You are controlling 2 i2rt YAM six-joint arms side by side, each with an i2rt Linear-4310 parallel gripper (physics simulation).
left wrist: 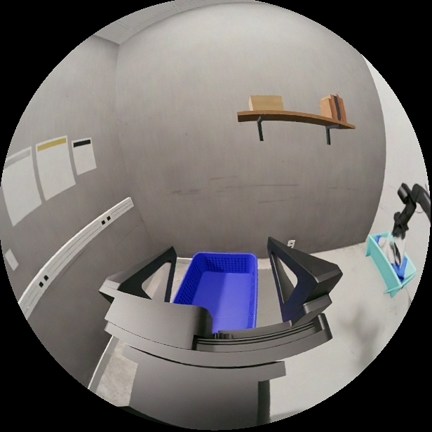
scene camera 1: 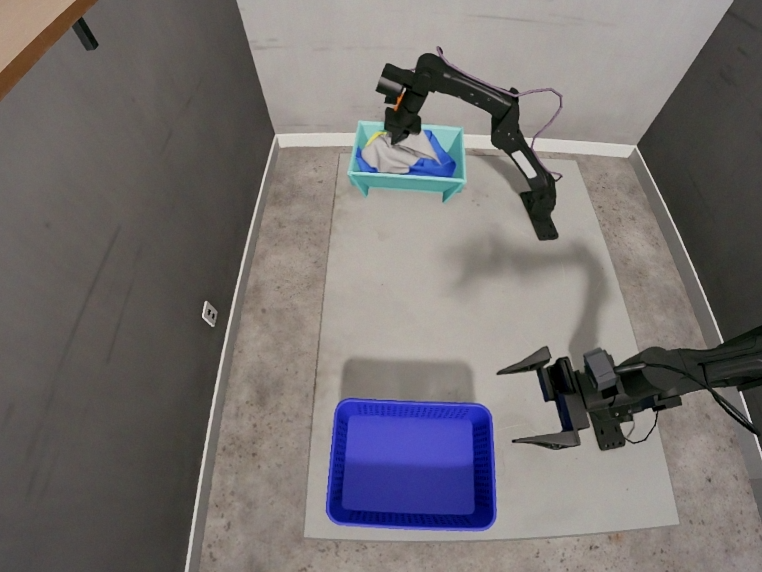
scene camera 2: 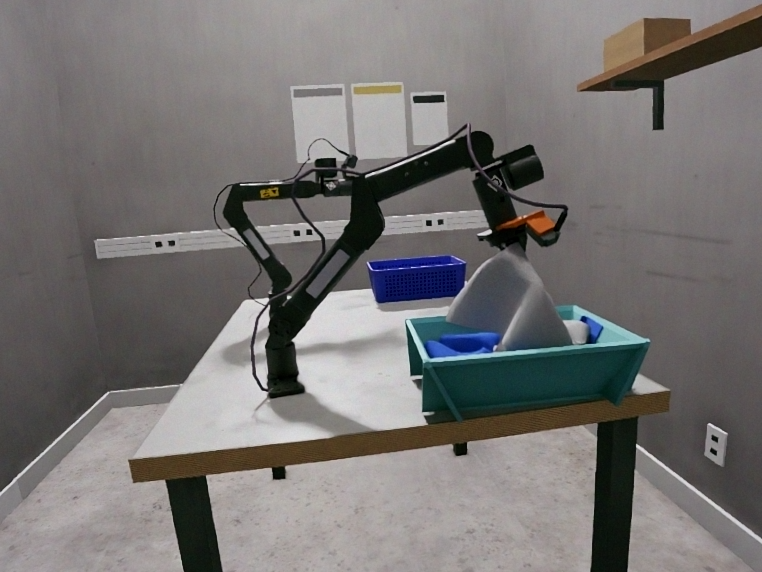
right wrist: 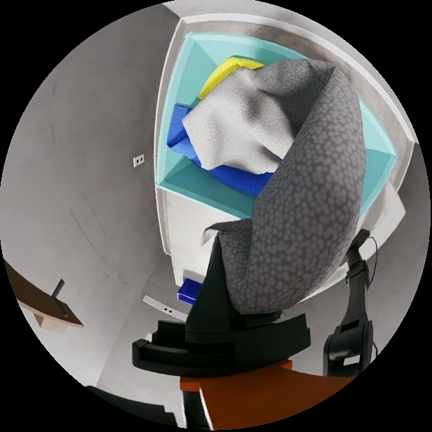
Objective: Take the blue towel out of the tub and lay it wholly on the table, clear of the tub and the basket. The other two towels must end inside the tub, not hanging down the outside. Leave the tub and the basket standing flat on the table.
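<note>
The grey towel (scene camera 1: 384, 157) (scene camera 2: 492, 289) (right wrist: 310, 200) is partly raised, its lower part still in the teal tub (scene camera 1: 406, 179) (scene camera 2: 523, 381) (right wrist: 210, 198). My right gripper (scene camera 1: 393, 142) (scene camera 2: 515, 247) (right wrist: 218, 238) is shut on its top, above the tub. The blue towel (scene camera 1: 433, 167) (scene camera 2: 461, 343) (right wrist: 240, 180) lies in the tub, partly under the grey one. A yellow towel (scene camera 1: 373, 139) (right wrist: 227, 72) shows at the tub's far-left corner in scene camera 1, mostly hidden. The tub stands flat. My left gripper (scene camera 1: 505, 406) (left wrist: 219, 247) is open and empty, beside the basket.
The blue basket (scene camera 1: 413, 523) (scene camera 2: 416, 283) (left wrist: 247, 256) stands flat on the table (scene camera 1: 400, 277) (scene camera 2: 344, 369), at the opposite end from the tub. The tub is near a table edge. A wall shelf (scene camera 2: 670, 58) (left wrist: 295, 119) holds boxes.
</note>
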